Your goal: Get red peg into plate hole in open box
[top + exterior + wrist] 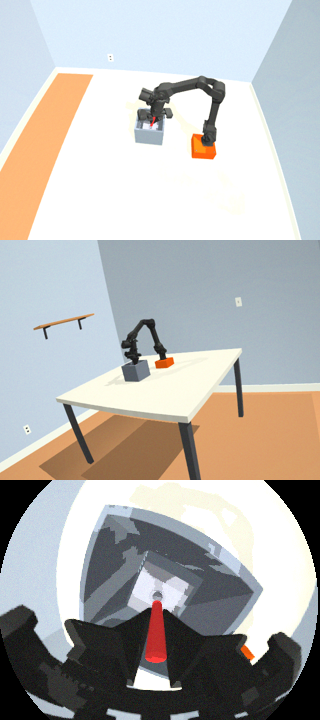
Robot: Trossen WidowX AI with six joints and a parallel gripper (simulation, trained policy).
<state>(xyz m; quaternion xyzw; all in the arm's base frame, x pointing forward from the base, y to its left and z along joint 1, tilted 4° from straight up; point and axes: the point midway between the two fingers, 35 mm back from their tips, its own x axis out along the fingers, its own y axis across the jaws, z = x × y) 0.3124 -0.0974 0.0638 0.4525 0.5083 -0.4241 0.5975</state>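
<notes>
The red peg is 2 cm above my gripper tip.
</notes>
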